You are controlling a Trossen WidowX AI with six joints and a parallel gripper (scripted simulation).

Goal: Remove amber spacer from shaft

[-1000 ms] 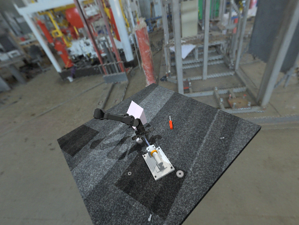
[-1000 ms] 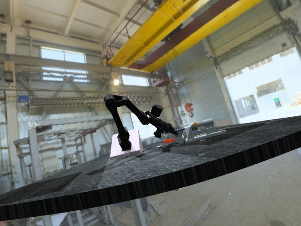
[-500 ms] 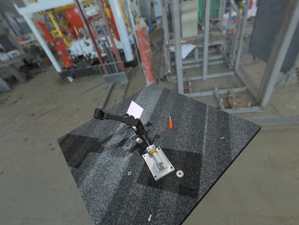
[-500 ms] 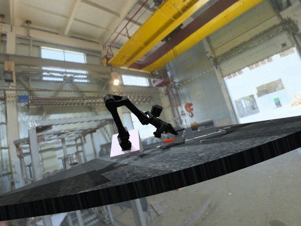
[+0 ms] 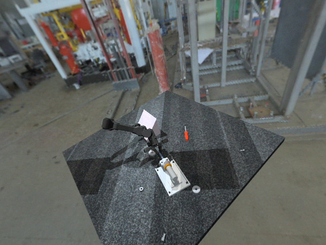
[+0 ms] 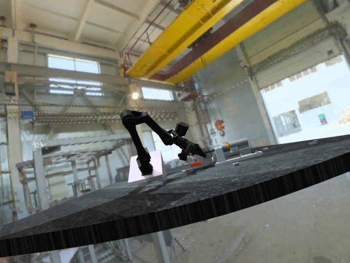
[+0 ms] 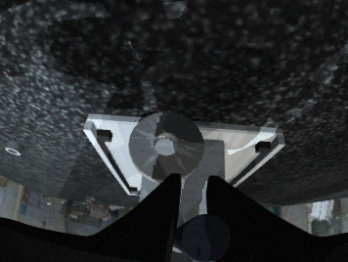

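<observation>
Now: the thin dark blue shaft 5 cm ahead of my gripper tip, 2 cm above it and 1 cm to the right of it. Round my gripper tip: amber spacer 12 cm ahead, 2 cm to the right, 2 cm above; white block 16 cm ahead, 2 cm to the right, 1 cm below; grey round piece 11 cm behind, 5 cm below, 2 cm to the right.
</observation>
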